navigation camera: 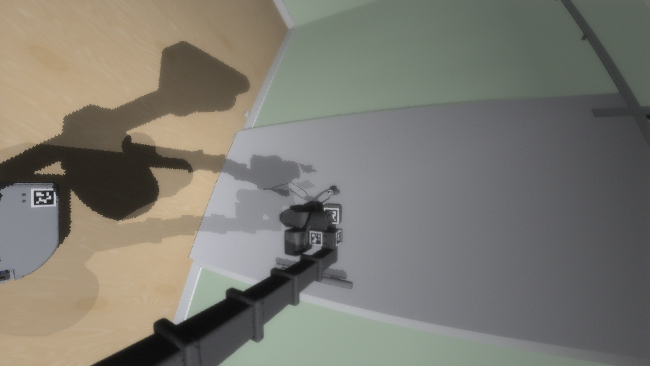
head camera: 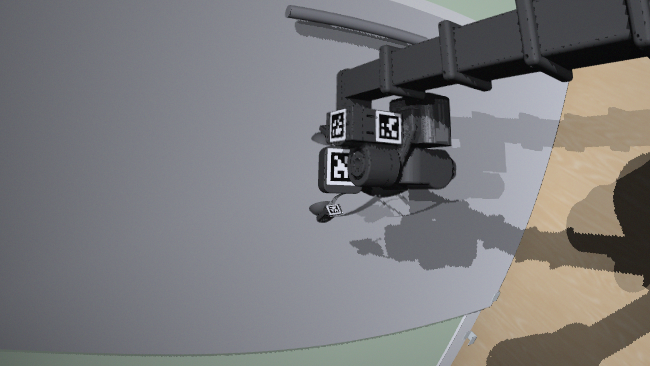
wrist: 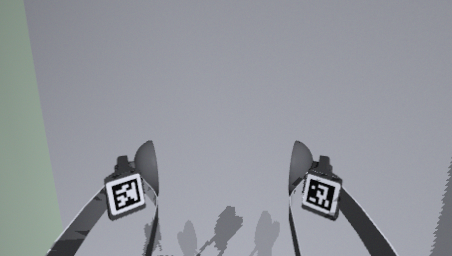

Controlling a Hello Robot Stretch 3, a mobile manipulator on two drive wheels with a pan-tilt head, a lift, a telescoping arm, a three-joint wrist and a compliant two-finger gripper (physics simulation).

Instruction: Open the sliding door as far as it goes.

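Places are measured from the robot's base along level axes (x ahead, y left, z up), in centimetres.
Pixels of known places: gripper, fingertip midpoint: [head camera: 317,173] [wrist: 223,159].
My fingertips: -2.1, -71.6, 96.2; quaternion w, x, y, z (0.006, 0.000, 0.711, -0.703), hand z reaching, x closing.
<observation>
Ahead of a thing's pixels: the offset from my fingertips to its top centre, as dx, dy, dz. "spot": to the spot under its first point. Level surfaces: height alone.
The grey sliding door [head camera: 150,175] [navigation camera: 450,200] [wrist: 225,65] fills much of each view. Its long bar handle {spot: -27.6, +1.0, -5.1} [head camera: 350,22] [navigation camera: 341,283] lies near one side edge; the arm hides part of it in the head and navigation views. The handle bar does not show in the wrist view. My gripper [head camera: 321,174] [wrist: 223,159] is open, with its fingertips wide apart and nothing between them. It faces bare door surface, to the side of the handle, with the handle outside the fingers. The gap between fingertips and door is hard to tell. In the navigation view the wrist hides one finger.
Green wall [head camera: 400,340] [navigation camera: 425,60] [wrist: 20,125] borders the door. A pale strip [navigation camera: 400,322] runs along the handle side. A dark rail [navigation camera: 600,55] crosses the far end. A small bracket {spot: +62.3, -48.7, -96.0} [head camera: 470,337] [navigation camera: 246,114] sits by the baseboard. Wooden floor {dz -96.2} [head camera: 500,325] [navigation camera: 50,100] carries robot shadows.
</observation>
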